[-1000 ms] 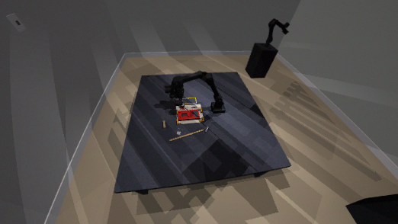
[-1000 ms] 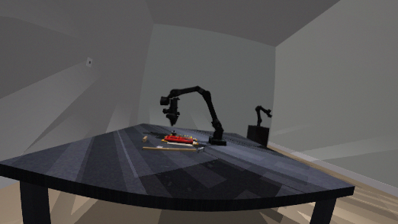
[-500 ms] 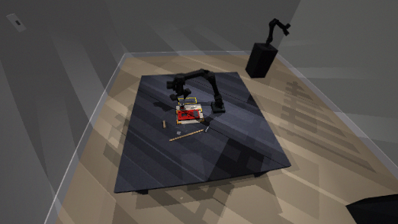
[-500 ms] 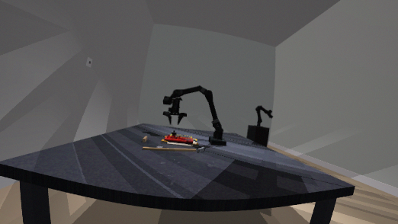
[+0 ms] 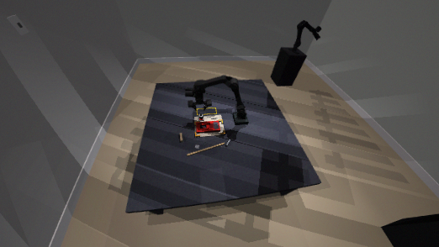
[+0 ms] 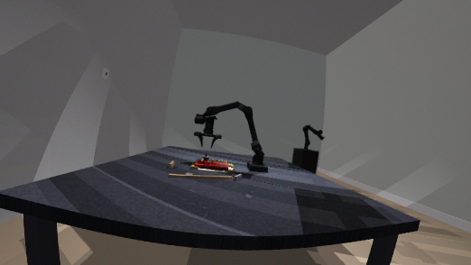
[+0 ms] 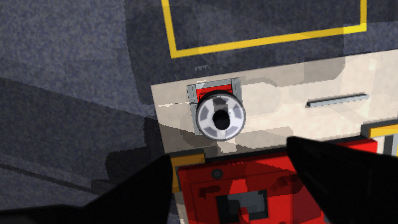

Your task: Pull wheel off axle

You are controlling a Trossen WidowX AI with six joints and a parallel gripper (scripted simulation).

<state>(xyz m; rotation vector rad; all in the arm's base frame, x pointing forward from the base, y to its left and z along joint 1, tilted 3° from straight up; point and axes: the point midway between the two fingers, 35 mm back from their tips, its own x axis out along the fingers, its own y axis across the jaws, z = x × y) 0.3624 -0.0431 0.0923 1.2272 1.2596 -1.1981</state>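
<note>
My gripper tip is 70 mm above the wheel. Round my gripper tip: long wooden stick (320 mm to the left, 100 mm below, 20 mm behind).
</note>
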